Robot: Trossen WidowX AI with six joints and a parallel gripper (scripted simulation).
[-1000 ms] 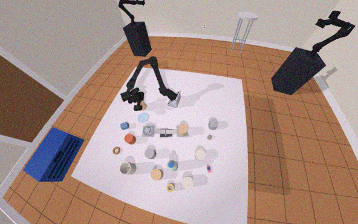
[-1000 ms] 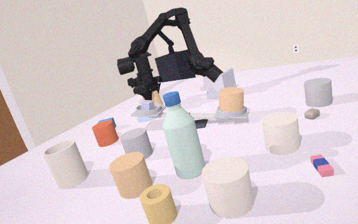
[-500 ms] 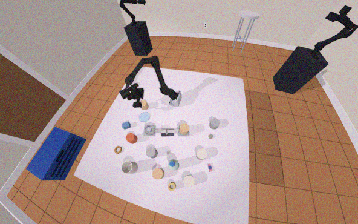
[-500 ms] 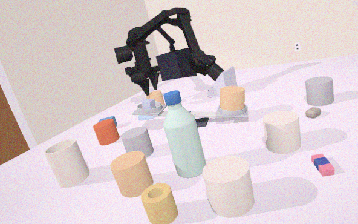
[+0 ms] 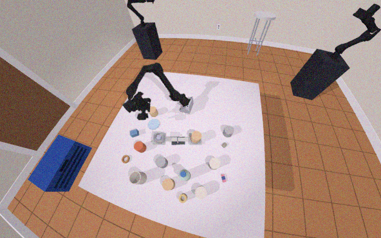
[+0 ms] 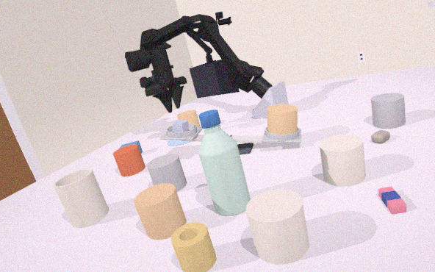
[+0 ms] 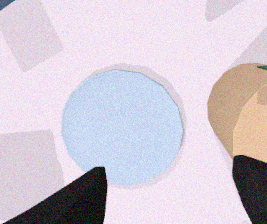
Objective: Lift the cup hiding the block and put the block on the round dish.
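My gripper tip is now 16 cm to the right of the grey block, 14 cm short of it and 1 cm above it. The rest, counted from my gripper tip: pale blue round dish 9 cm below, 3 cm to the left, 3 cm ahead; blue block 16 cm ahead, 8 cm to the right, 8 cm below; tan cup 6 cm below, 6 cm behind, 4 cm to the right.
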